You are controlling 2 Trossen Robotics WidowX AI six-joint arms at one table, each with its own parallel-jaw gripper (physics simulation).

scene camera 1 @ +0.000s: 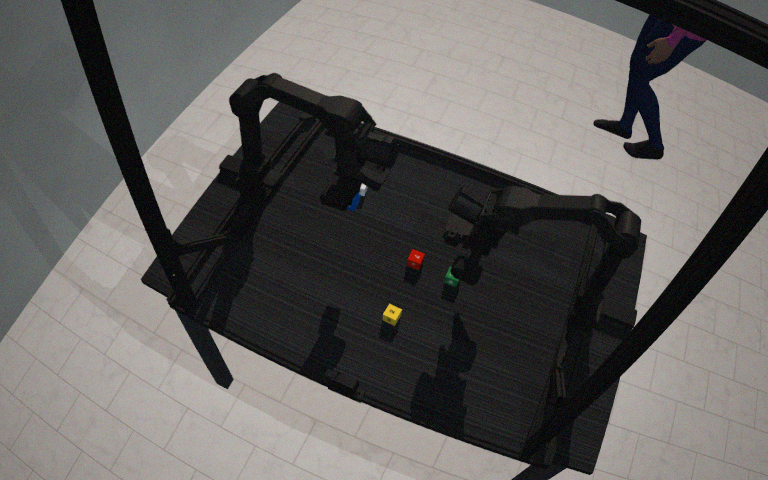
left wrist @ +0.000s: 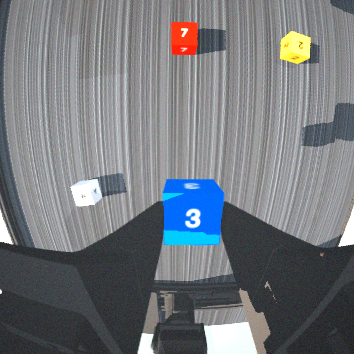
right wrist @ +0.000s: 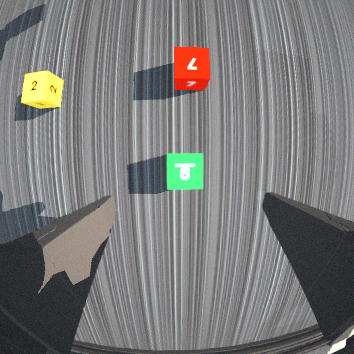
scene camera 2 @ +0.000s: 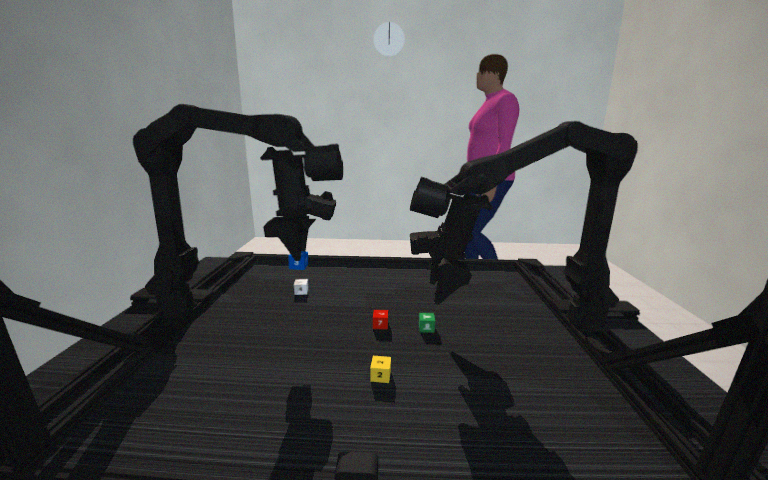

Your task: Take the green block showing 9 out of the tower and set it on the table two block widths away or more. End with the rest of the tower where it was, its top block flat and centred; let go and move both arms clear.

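Places are measured from the left arm's base along level axes (x ahead, y up, z right), in millimetres.
Where they show: left gripper, fingertip midpoint: (scene camera 1: 352,199) (left wrist: 191,208) (scene camera 2: 300,257); right gripper, fingertip midpoint: (right wrist: 191,201) (scene camera 2: 433,293); left arm's base at its link origin: (scene camera 1: 252,195) (left wrist: 179,301) (scene camera 2: 176,310); right arm's base at its link origin: (scene camera 1: 580,323) (scene camera 2: 586,323).
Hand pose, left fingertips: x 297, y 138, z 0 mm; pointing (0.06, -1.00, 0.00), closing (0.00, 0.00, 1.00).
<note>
Things, the pixels of their centre, and the offset from my left fingertips.
- green block at the middle of its body: (right wrist: 183,169) (scene camera 2: 426,322) (scene camera 1: 453,276) dx +270, dy -142, dz +4 mm
- red 7 block at the middle of its body: (right wrist: 190,69) (left wrist: 183,38) (scene camera 2: 380,319) (scene camera 1: 415,259) dx +169, dy -142, dz -3 mm
- blue 3 block at the middle of its body: (left wrist: 190,209) (scene camera 2: 298,260) (scene camera 1: 351,200) dx -4, dy -6, dz +0 mm
- yellow 2 block at the middle of its body: (right wrist: 42,90) (scene camera 2: 380,369) (left wrist: 294,47) (scene camera 1: 392,314) dx +178, dy -142, dz +161 mm
- white 4 block at the middle of its body: (left wrist: 86,191) (scene camera 1: 360,187) (scene camera 2: 301,286) dx -50, dy -142, dz -153 mm
The green block (scene camera 1: 451,276) (scene camera 2: 427,322) (right wrist: 185,171) stands upright on the table, with about two block widths between it and the red 7 block (scene camera 1: 415,259) (scene camera 2: 380,319) (left wrist: 184,38) (right wrist: 191,67). The red block stands on the table with nothing on top. My right gripper (scene camera 2: 438,300) (right wrist: 191,201) is open and empty, raised above the table close to the green block; in scene camera 1 its finger partly covers that block. My left gripper (scene camera 2: 298,256) (left wrist: 191,208) is shut on the blue 3 block (scene camera 1: 355,202) (scene camera 2: 297,263) (left wrist: 193,202), held above the table.
A yellow 2 block (scene camera 1: 391,314) (scene camera 2: 380,369) (left wrist: 295,47) (right wrist: 42,90) stands nearer the front of the table. A white 4 block (scene camera 1: 363,189) (scene camera 2: 300,286) (left wrist: 86,193) stands at the back left, near the left gripper. A person (scene camera 2: 493,124) is behind the table.
</note>
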